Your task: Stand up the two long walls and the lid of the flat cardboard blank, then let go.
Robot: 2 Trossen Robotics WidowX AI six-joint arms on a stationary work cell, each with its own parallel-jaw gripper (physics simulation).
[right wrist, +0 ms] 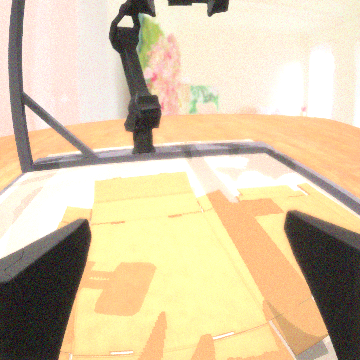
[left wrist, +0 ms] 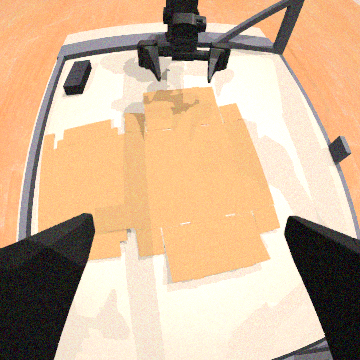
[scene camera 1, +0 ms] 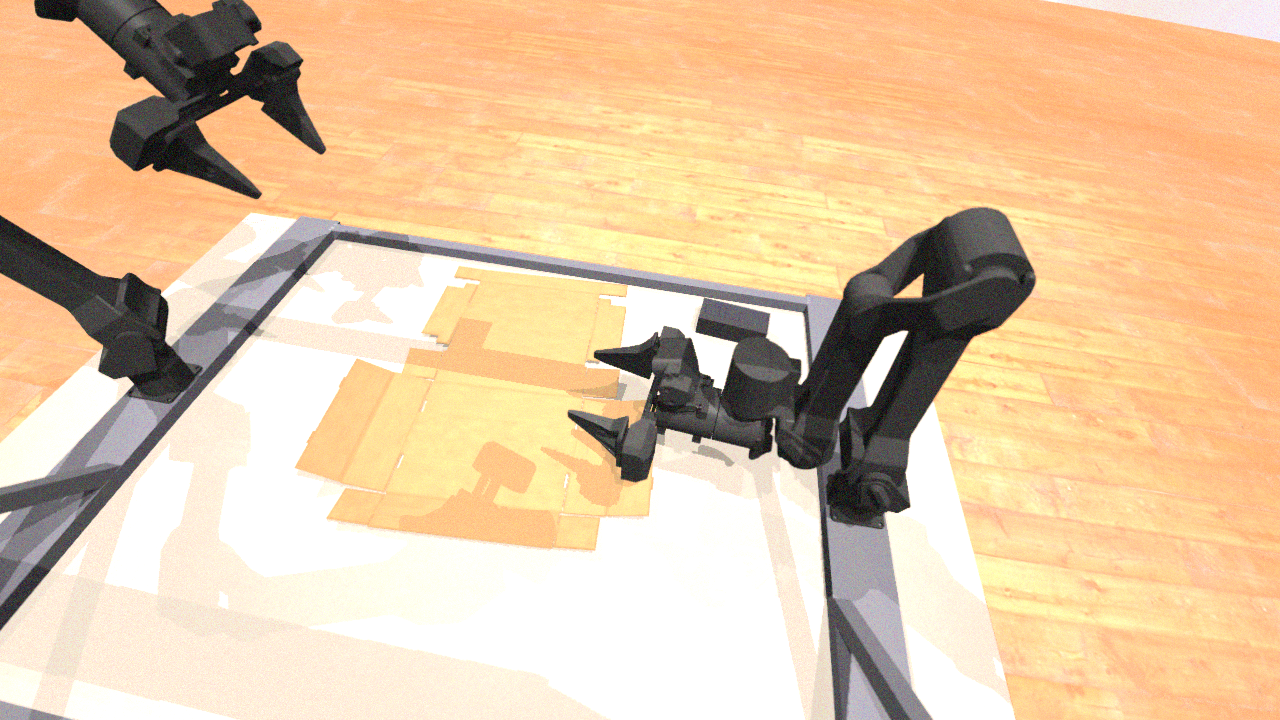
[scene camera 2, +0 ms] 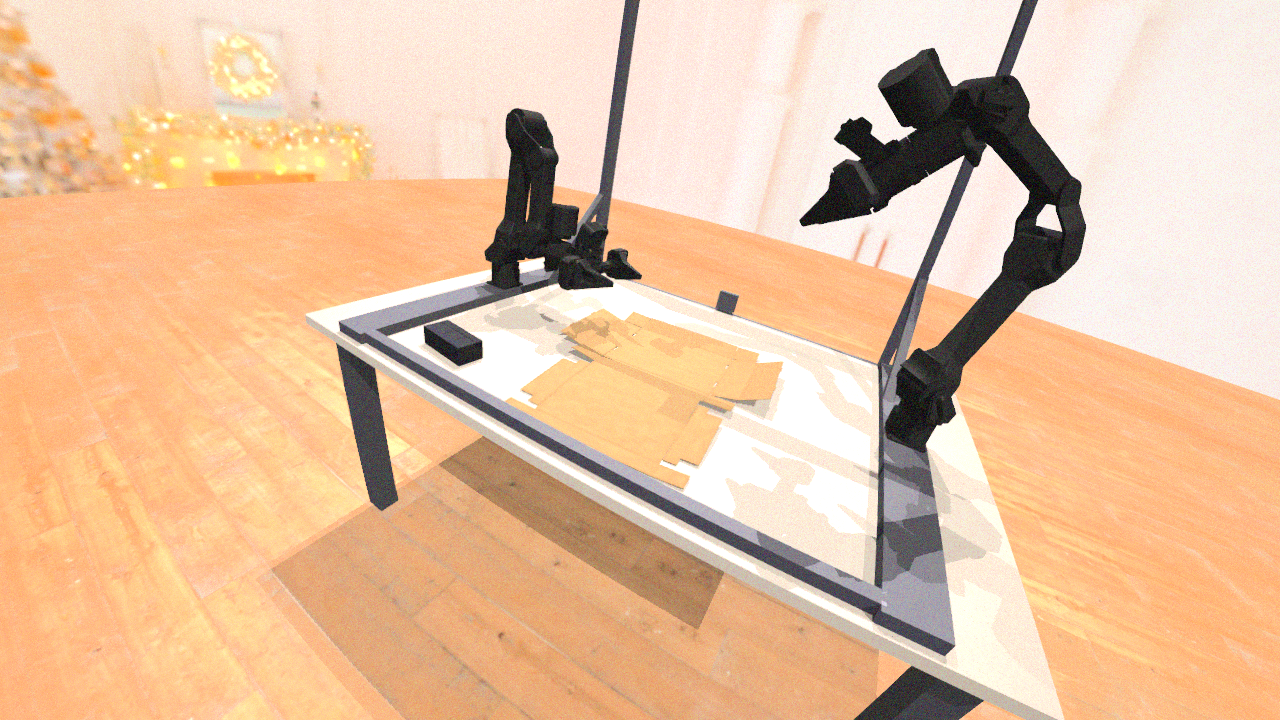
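Observation:
The cardboard blank lies spread on the table; the end flap at its left in scene camera 1 is slightly raised. Its lid panel lies flat. One long wall lies flat between base and lid, the other long wall along the opposite edge. My left gripper is open and empty, high above the table. My right gripper is open and empty, low by the blank's right end in scene camera 1.
A black block lies on the table near a corner, beyond the right gripper in scene camera 1. A grey frame rail edges the table. A small grey post stands at the opposite edge.

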